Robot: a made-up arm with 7 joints. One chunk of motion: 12 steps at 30 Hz.
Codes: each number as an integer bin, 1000 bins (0 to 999) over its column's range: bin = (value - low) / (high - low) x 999, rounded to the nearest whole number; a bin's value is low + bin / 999 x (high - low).
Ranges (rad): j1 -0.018..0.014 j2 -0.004..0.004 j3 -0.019..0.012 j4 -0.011..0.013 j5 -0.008..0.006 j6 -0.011..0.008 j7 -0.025..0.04
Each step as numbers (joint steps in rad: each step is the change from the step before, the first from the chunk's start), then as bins.
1 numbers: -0.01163 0.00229 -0.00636 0.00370 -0.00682 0.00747 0.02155
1 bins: 199 785 407 612 84 971 715
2 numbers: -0.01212 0.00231 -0.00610 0.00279 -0.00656 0.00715 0.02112
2 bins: 184 788 416 574 103 954 709
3 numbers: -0.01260 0.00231 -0.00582 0.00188 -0.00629 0.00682 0.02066
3 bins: 169 788 425 536 122 937 702
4 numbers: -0.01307 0.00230 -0.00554 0.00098 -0.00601 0.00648 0.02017
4 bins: 154 787 434 499 142 919 694
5 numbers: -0.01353 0.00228 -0.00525 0.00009 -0.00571 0.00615 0.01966
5 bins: 140 784 443 462 163 902 686
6 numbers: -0.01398 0.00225 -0.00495 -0.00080 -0.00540 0.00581 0.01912
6 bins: 125 780 453 425 186 884 678
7 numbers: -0.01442 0.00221 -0.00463 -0.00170 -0.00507 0.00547 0.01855
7 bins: 112 775 463 387 209 866 669
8 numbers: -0.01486 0.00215 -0.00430 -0.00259 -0.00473 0.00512 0.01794
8 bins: 98 768 474 350 233 848 660
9 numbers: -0.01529 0.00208 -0.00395 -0.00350 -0.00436 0.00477 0.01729
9 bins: 85 759 485 312 260 829 650
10 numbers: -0.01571 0.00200 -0.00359 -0.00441 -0.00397 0.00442 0.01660
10 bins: 71 749 497 274 288 811 639
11 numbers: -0.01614 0.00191 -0.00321 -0.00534 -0.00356 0.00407 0.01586
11 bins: 58 738 509 236 317 792 628
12 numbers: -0.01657 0.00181 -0.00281 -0.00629 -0.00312 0.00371 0.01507
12 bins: 45 726 522 196 348 773 616
